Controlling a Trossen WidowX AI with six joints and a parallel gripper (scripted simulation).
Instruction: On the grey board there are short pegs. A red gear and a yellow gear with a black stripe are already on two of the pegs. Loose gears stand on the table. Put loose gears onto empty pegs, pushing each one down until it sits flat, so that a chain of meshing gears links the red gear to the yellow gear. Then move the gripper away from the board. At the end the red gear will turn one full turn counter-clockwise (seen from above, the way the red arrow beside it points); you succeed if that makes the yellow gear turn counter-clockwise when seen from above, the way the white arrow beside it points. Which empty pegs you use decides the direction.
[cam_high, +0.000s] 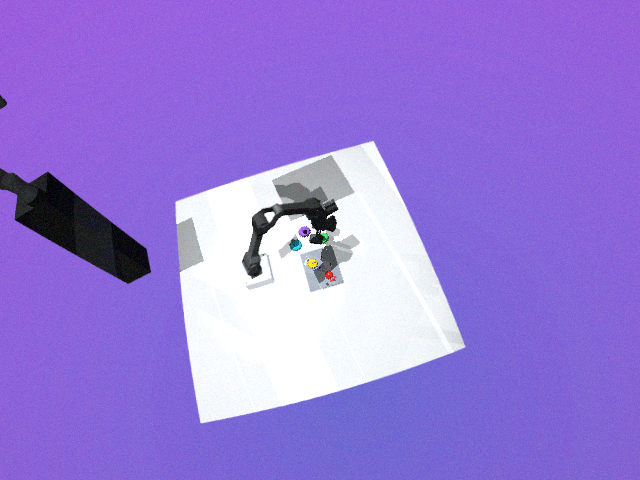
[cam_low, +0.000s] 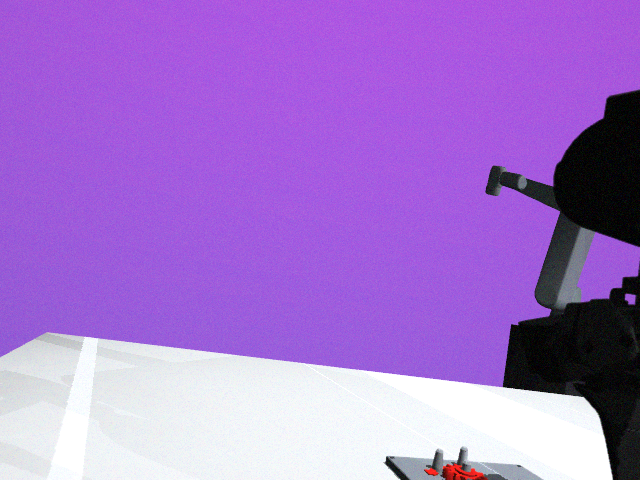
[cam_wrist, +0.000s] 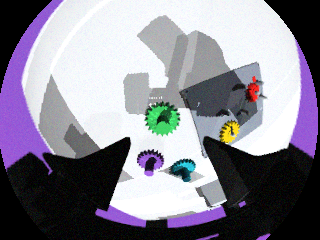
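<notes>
My gripper tip is 10 mm short of the green gear and 50 mm above it. Round my gripper tip: purple gear 60 mm behind, 80 mm to the left, 50 mm below; then cyan gear 140 mm behind, 30 mm to the left, 50 mm below; then yellow gear 100 mm behind, 110 mm to the right, 50 mm below.
</notes>
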